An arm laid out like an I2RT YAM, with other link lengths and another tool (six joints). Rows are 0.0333 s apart.
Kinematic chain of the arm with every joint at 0, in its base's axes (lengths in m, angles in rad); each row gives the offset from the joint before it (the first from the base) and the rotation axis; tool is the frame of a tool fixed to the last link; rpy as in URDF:
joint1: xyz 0 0 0.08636 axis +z
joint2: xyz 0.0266 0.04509 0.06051 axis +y
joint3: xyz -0.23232 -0.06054 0 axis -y
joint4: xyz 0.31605 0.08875 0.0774 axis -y
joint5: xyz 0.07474 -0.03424 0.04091 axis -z
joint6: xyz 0.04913 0 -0.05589 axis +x
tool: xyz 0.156 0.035 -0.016 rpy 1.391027 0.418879 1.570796
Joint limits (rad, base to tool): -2.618..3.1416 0..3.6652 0..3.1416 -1.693..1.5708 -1.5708..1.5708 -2.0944..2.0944
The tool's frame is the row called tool.
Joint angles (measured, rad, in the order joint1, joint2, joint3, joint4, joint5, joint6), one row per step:
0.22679 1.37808 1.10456 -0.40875 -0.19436 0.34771
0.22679 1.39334 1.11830 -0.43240 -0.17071 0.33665
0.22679 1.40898 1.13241 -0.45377 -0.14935 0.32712
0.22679 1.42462 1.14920 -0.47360 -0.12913 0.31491
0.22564 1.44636 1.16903 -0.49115 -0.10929 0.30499
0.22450 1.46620 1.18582 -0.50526 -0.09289 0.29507
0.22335 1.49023 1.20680 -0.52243 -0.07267 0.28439
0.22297 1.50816 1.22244 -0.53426 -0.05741 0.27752
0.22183 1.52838 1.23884 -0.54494 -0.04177 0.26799
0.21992 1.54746 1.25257 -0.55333 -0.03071 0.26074
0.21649 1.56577 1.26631 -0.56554 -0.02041 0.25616
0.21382 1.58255 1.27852 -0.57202 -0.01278 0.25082
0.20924 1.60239 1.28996 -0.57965 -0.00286 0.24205
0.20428 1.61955 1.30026 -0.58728 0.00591 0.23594
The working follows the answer.
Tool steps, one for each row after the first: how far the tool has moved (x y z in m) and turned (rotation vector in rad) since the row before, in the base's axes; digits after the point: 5 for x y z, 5 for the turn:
0.00091 -0.00455 -0.00622 -0.02810 0.01728 -0.01120
0.00100 -0.00411 -0.00554 -0.02541 0.01608 -0.00988
0.00149 -0.00381 -0.00384 -0.02580 0.01148 -0.00679
0.00278 -0.00406 -0.00468 -0.02437 0.01315 -0.00877
0.00236 -0.00347 -0.00454 -0.02167 0.01161 -0.00591
0.00284 -0.00419 -0.00517 -0.02564 0.01399 -0.00770
0.00216 -0.00291 -0.00367 -0.01843 0.00984 -0.00589
0.00260 -0.00332 -0.00430 -0.02061 0.00972 -0.00472
0.00226 -0.00285 -0.00448 -0.01571 0.01029 -0.00388
0.00166 -0.00362 -0.00467 -0.01413 0.01393 -0.00672
0.00216 -0.00257 -0.00367 -0.01140 0.00873 -0.00350
0.00200 -0.00413 -0.00591 -0.01629 0.01283 -0.00409
0.00173 -0.00414 -0.00506 -0.01342 0.01200 -0.00563

Tool pose at each row, in the base's axes (x y z in m, rotation vector in rad; rounded; the steps above come from the unrounded poses):
0.46531 0.22674 0.18063 1.30194 1.92815 1.21513
0.46622 0.22219 0.17441 1.31123 1.94057 1.17086
0.46722 0.21808 0.16886 1.31947 1.95187 1.13061
0.46870 0.21427 0.16502 1.32092 1.96227 1.09336
0.47148 0.21021 0.16034 1.32588 1.97134 1.05593
0.47384 0.20674 0.15581 1.32840 1.98066 1.02349
0.47668 0.20255 0.15064 1.33194 1.99089 0.98459
0.47884 0.19964 0.14696 1.33447 1.99751 0.95651
0.48145 0.19632 0.14266 1.33457 2.00530 0.92654
0.48371 0.19346 0.13818 1.33683 2.01299 0.90212
0.48537 0.18984 0.13352 1.34495 2.02056 0.87629
0.48753 0.18727 0.12984 1.34794 2.02625 0.85752
0.48953 0.18314 0.12393 1.35153 2.03525 0.83085
0.49126 0.17900 0.11887 1.35741 2.04171 0.80708

